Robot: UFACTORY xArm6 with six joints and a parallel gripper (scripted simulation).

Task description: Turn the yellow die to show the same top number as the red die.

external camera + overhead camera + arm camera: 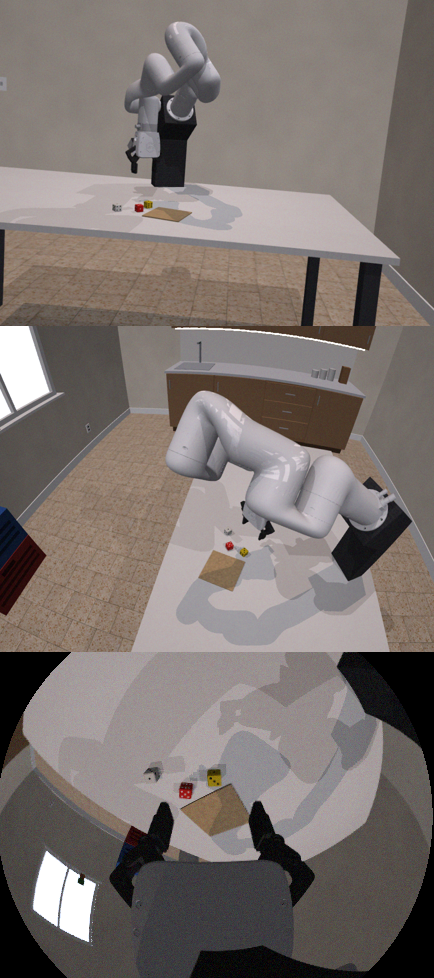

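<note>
Now: the yellow die 130 mm below my hand, 30 mm to the left of it and 20 mm ahead of it. Also, from my hand: red die: 130 mm below, 80 mm ahead, 10 mm to the left; mat: 140 mm below, 120 mm to the left, 90 mm ahead; white die: 130 mm below, 100 mm ahead, 70 mm to the right.
</note>
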